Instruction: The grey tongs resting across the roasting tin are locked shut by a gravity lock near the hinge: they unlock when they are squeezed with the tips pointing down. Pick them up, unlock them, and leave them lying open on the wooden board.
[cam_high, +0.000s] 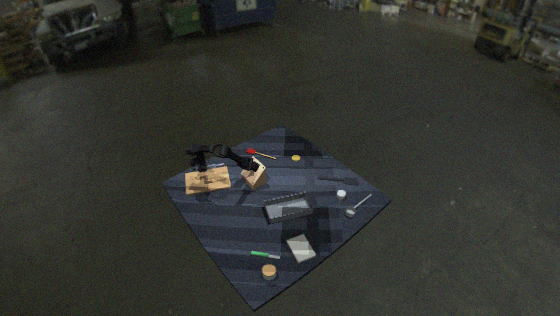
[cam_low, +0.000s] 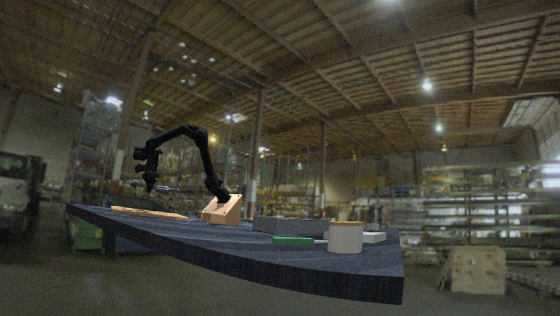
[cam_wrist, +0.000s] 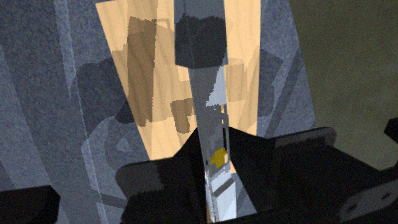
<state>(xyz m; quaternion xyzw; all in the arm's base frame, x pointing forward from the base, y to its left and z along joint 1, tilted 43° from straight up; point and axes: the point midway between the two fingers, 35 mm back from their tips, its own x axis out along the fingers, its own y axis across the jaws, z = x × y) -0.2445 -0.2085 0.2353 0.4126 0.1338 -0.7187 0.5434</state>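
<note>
Right now my gripper tip is 100 mm above the wooden board and 10 mm short of it. The rest, counted from my gripper tip: yellow lock piece 30 mm above, 10 mm to the left; roasting tin 640 mm ahead, 270 mm to the left, 80 mm below; red-handled tool 520 mm to the left, 100 mm below, 30 mm ahead.
</note>
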